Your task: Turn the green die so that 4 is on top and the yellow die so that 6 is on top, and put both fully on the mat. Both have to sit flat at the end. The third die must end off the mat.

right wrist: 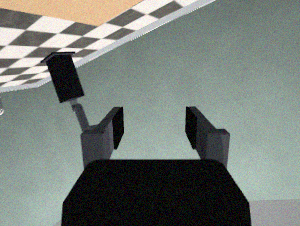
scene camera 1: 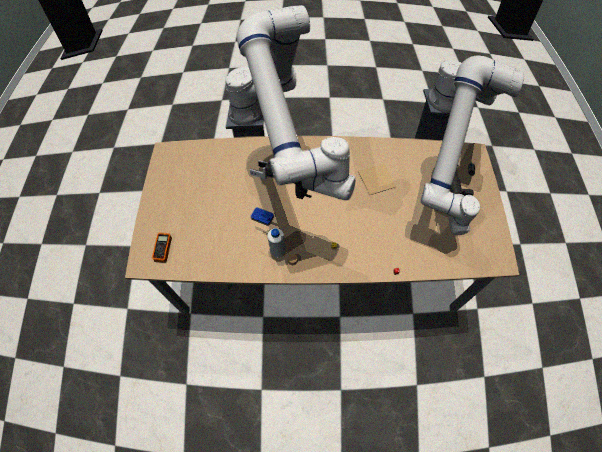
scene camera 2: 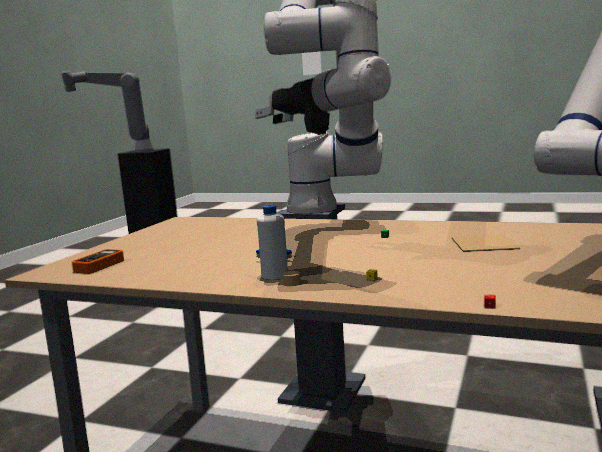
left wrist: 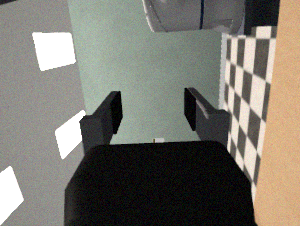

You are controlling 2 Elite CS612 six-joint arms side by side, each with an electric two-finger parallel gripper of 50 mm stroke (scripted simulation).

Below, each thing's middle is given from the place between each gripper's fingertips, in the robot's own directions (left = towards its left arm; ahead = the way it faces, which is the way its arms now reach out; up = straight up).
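My right gripper [scene camera 2: 265,117] is 9 cm short of the multimeter [scene camera 2: 108,257], 35 cm above it and 48 cm to the left of it. The thin tan mat [scene camera 2: 492,242], measured from my right hand, is 52 cm to the left, 15 cm behind and 37 cm below.
The multimeter, relative to my left hand, is 1330 mm to the right, 200 mm ahead and 170 mm below. The thin tan mat is 330 mm to the right of my left hand, 190 mm below it and 50 mm behind it.
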